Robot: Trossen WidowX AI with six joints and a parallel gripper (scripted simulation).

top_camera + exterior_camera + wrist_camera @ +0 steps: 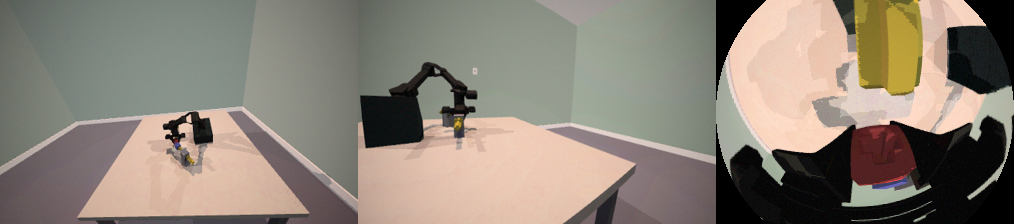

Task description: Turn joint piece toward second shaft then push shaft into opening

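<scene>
My gripper tip is now 4 cm below the red joint piece and 1 cm to the right of it.
</scene>
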